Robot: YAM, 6 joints.
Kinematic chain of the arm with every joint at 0, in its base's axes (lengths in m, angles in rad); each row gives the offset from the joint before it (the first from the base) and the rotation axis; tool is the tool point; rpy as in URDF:
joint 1: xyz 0 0 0.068 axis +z
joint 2: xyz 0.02 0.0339 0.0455 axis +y
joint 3: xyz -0.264 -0.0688 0 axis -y
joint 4: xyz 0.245 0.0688 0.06 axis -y
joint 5: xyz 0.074 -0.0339 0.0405 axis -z
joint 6: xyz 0.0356 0 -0.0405 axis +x
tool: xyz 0 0 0 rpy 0 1.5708 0
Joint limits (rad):
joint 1: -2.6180..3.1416
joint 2: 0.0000..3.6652
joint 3: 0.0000..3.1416
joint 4: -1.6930..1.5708
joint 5: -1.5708..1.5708
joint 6: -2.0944..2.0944
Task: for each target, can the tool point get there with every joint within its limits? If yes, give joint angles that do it. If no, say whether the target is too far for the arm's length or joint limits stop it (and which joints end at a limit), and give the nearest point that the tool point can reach.
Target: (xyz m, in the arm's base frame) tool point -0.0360 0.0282 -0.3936
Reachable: no: joint limits stop it (at a limit: joint 2) | nearest point -0.0602 0.0472 -0.3368 | short by 0.065 m
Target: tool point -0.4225 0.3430 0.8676
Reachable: no: too far | nearest point -0.2929 0.2378 0.6274 | short by 0.293 m
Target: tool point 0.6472 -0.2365 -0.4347
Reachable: no: too far | nearest point 0.4805 -0.1756 -0.2670 | short by 0.244 m
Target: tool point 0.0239 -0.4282 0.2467
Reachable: yes | joints -1.5437 1.8410 1.2293 0.3319 -0.3527 -0.3827
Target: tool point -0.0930 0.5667 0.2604
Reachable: yes | joints 1.6902 2.5017 2.3750 -0.2790 -0.7737 -1.2202
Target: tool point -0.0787 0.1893 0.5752
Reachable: yes | joints 2.0939 1.6023 2.5873 -1.3999 0.8356 0.5841
